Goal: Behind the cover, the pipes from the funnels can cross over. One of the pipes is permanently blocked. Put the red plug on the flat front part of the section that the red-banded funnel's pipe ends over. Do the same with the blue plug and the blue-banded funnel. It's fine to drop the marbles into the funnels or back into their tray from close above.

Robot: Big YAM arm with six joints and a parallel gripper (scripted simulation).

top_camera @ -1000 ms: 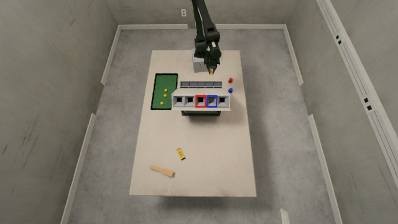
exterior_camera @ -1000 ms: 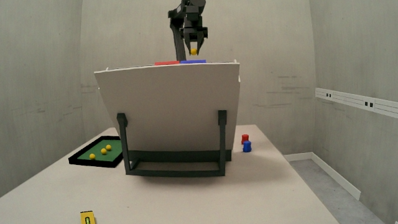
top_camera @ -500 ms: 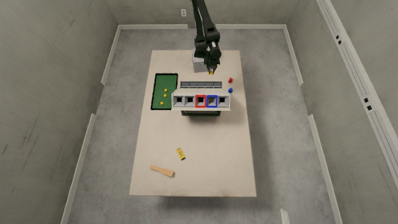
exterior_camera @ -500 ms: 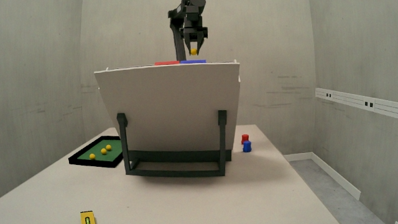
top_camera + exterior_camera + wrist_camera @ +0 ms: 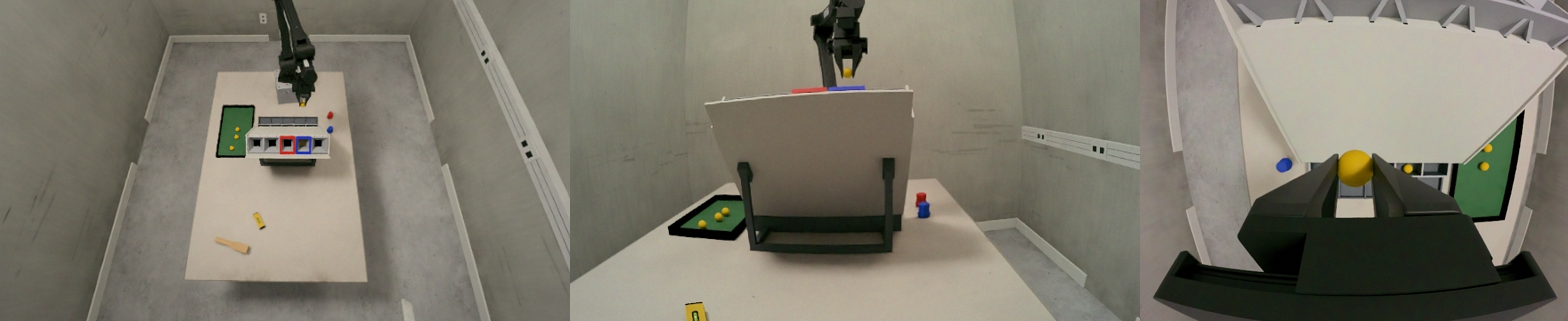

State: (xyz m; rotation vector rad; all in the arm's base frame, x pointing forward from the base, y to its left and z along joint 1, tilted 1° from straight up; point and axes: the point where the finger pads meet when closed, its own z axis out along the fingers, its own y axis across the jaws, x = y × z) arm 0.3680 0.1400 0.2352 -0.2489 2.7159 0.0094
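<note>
Right now my hand is 180 mm short of the blue band, 70 mm above it and 40 mm to the right of it. From my hand the other things lie so: blue plug 370 mm below, 180 mm to the left, 120 mm behind; cover 180 mm below, 60 mm to the right, 50 mm ahead; red band 190 mm ahead, 70 mm below, 40 mm to the right.
</note>
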